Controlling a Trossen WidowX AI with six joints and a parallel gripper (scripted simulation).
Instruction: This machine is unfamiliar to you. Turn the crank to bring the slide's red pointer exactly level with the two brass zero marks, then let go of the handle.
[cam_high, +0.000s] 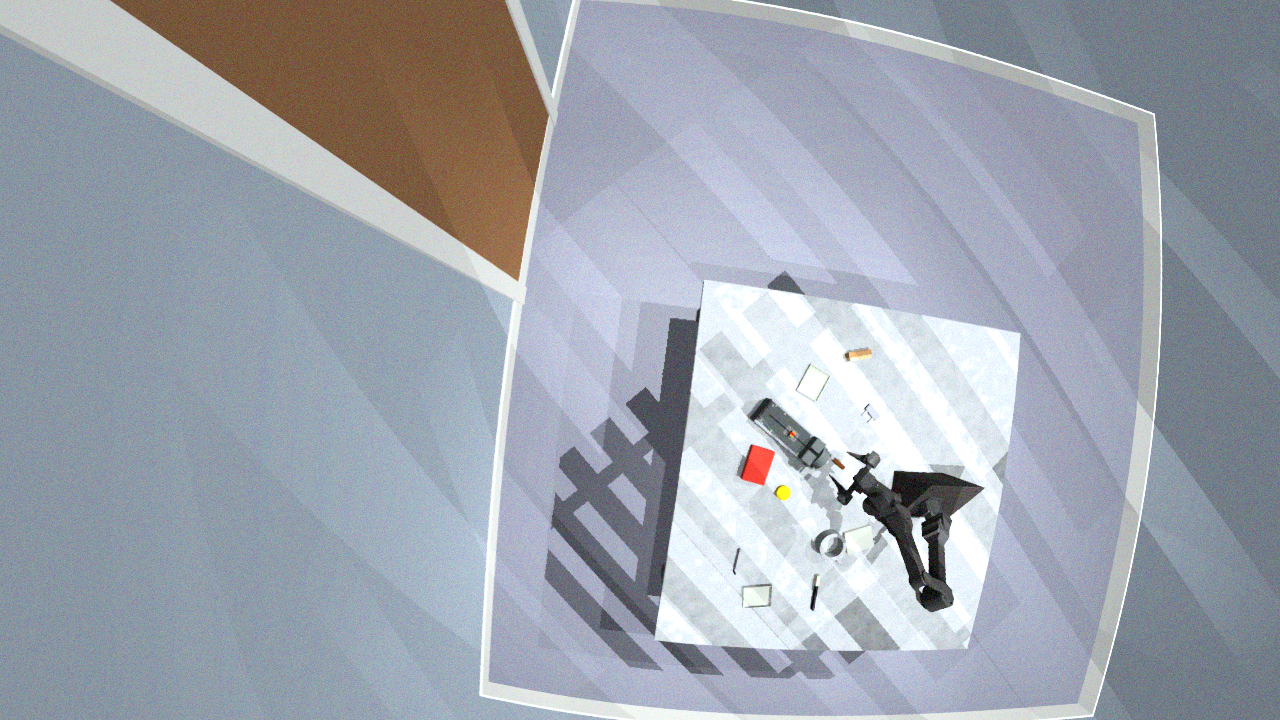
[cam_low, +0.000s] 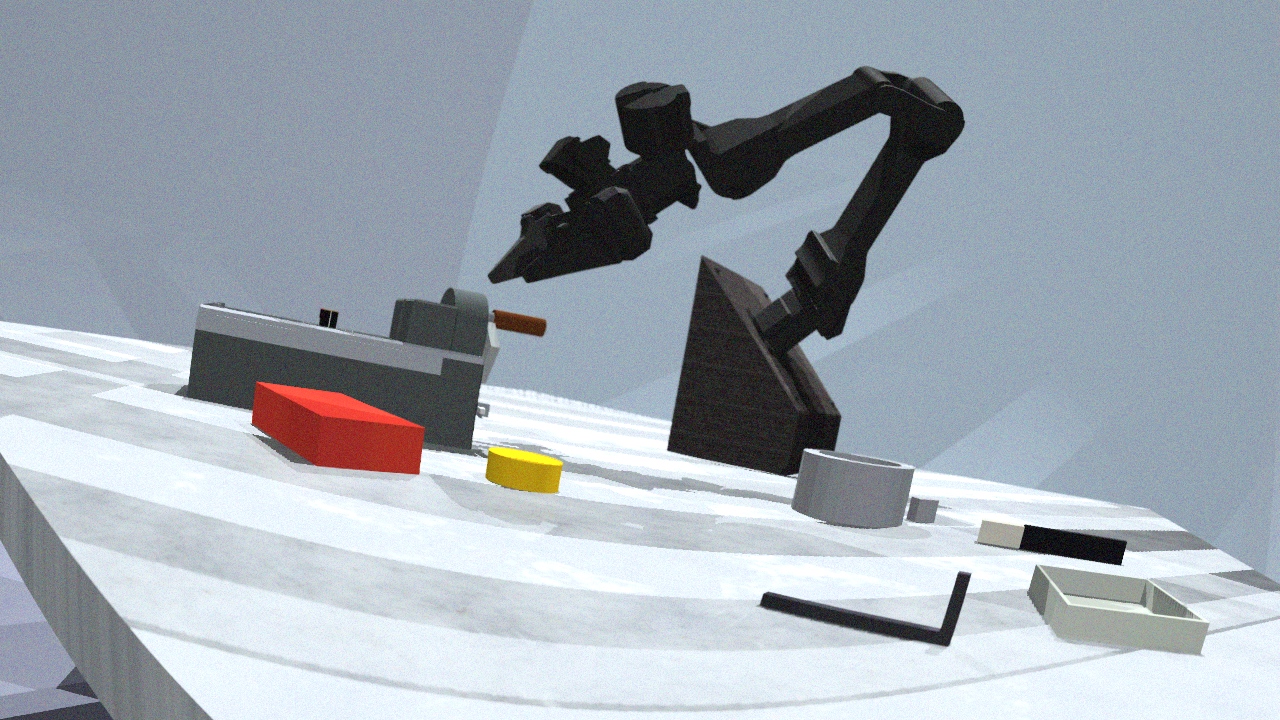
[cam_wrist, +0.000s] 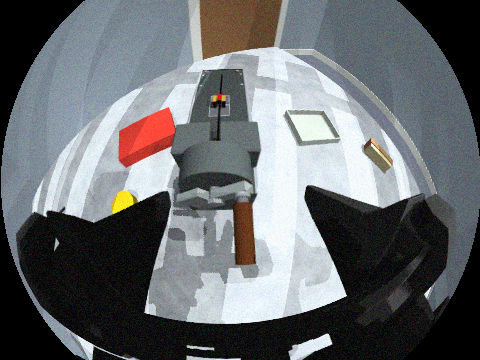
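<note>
Now: gripper tip 2 cm past the brown handle, 1 cm to the right of it and 4 cm above it. Round my gripper tip: yellow disc (10 cm ahead, 15 cm to the left, 13 cm below); red pointer (16 cm ahead, 6 cm to the right, 6 cm below); black L-shaped bar (20 cm ahead, 45 cm to the left, 13 cm below).
</note>
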